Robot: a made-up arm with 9 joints.
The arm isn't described. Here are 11 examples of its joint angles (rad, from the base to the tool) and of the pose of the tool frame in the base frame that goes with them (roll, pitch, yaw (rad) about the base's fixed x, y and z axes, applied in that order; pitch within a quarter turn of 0, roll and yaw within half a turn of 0; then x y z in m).
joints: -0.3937 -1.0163 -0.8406 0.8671 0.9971 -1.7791 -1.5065 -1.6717 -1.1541
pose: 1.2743 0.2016 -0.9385 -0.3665 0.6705 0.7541
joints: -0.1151 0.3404 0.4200 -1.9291 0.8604 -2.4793 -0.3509 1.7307 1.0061
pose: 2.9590 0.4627 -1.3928 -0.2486 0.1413 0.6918
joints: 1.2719 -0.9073 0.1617 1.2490 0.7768 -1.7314 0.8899 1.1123 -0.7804
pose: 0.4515 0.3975 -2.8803 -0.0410 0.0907 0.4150
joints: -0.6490 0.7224 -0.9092 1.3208 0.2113 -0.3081 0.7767 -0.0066 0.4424
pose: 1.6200 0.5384 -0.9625 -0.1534 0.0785 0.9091
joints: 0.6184 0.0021 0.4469 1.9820 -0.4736 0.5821 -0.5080 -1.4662 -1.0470
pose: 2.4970 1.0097 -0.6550 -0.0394 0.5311 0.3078
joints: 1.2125 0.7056 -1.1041 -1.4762 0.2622 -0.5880 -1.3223 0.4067 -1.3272
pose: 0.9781 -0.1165 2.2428 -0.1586 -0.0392 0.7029
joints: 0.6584 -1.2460 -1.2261 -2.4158 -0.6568 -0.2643 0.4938 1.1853 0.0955
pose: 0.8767 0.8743 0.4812 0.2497 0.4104 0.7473
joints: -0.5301 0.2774 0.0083 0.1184 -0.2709 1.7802 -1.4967 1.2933 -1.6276
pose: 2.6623 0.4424 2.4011 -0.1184 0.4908 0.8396
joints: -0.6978 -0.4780 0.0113 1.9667 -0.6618 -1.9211 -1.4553 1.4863 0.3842
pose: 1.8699 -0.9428 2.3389 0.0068 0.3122 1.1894
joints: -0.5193 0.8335 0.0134 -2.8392 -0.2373 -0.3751 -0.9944 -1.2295 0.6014
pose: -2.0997 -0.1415 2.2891 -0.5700 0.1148 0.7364
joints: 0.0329 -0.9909 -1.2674 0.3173 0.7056 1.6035 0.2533 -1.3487 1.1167
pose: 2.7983 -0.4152 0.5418 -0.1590 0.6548 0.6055
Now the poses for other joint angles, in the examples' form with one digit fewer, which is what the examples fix.
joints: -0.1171 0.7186 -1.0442 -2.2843 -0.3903 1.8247 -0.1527 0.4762 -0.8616
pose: 2.729 -0.983 -0.416 -0.017 -0.094 0.821
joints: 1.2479 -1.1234 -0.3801 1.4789 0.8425 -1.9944 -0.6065 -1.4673 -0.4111
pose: 2.967 -0.567 2.726 -0.229 -0.092 0.016
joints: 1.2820 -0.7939 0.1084 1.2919 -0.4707 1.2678 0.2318 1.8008 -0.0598
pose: 1.414 0.597 0.055 0.140 -0.198 0.285
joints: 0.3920 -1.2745 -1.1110 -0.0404 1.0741 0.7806 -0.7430 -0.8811 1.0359
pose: 2.365 -0.322 0.703 0.010 0.639 0.513
